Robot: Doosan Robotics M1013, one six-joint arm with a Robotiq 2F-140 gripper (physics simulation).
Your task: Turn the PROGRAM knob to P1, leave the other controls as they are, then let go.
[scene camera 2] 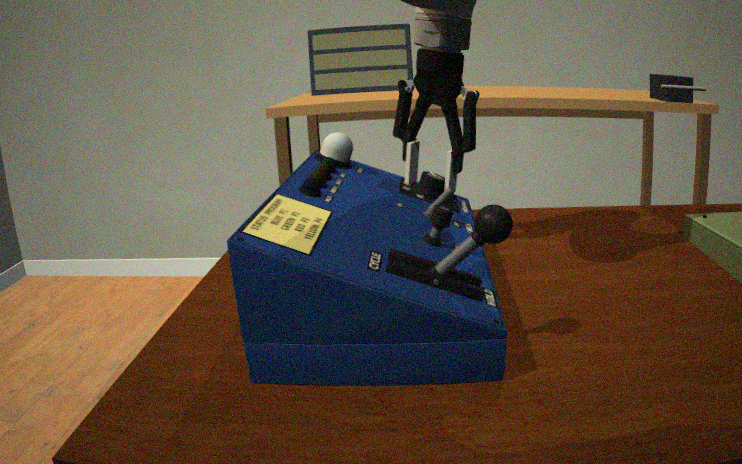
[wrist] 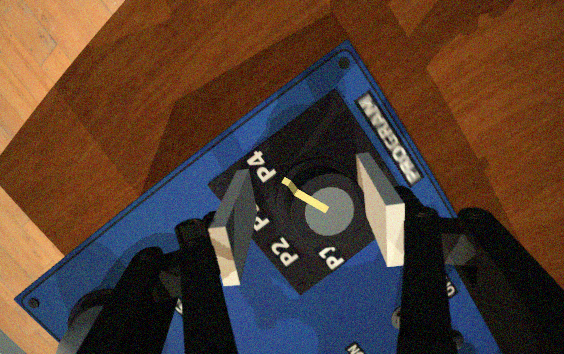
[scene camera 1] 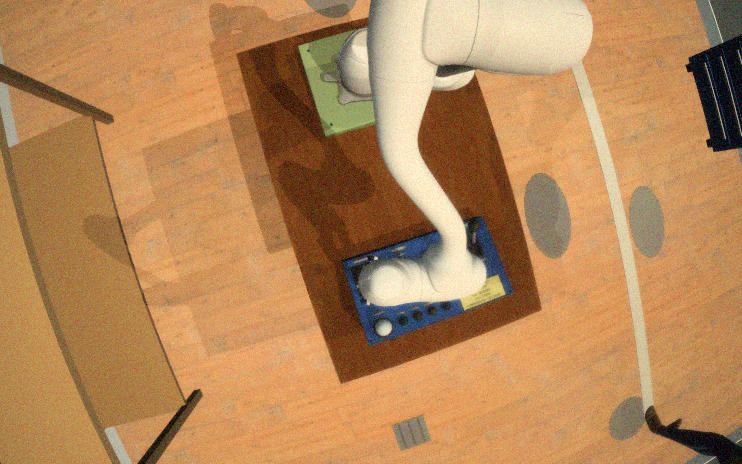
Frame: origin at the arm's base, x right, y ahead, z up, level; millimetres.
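Where they show: gripper, fingertip midpoint: [scene camera 2: 429, 187] [wrist: 305, 184].
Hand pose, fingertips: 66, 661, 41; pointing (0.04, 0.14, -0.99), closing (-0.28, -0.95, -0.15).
Each offset is from my fingertips to the top centre of the thing, as dx, dy, dz. "pt": to the spot under its first point.
The PROGRAM knob @[-13, -7, +30] [scene camera 2: 432, 183] [wrist: 331, 220] is round and black with a grey top, on a black plate at one end of the blue console [scene camera 1: 372, 332] [scene camera 2: 355, 306] [wrist: 285, 320]. Its yellow pointer @[pt -1, -6, +24] [wrist: 311, 200] points towards P4; the P1 mark @[pt -57, +5, -1] [wrist: 331, 257] is at the plate's lower corner in the wrist view. My gripper [scene camera 2: 430, 174] [wrist: 305, 184] is open, pointing down, with its fingers on either side of the knob. In the wrist view the right pad looks close to the knob, and the left pad stands apart from it. In scene camera 1 the arm hides both knob and gripper.
A black-ball lever @[-355, -133, +69] [scene camera 2: 493, 223] and a small switch lever @[-249, -54, +38] [scene camera 2: 440, 217] rise near the gripper. A white dome @[pt -31, +136, +98] [scene camera 1: 383, 327] [scene camera 2: 336, 146], several dark buttons and a yellow label @[pt -369, +86, +51] [scene camera 1: 483, 292] [scene camera 2: 286, 223] are on the console. A green panel [scene camera 1: 350, 117] [scene camera 2: 711, 232] lies farther along the table.
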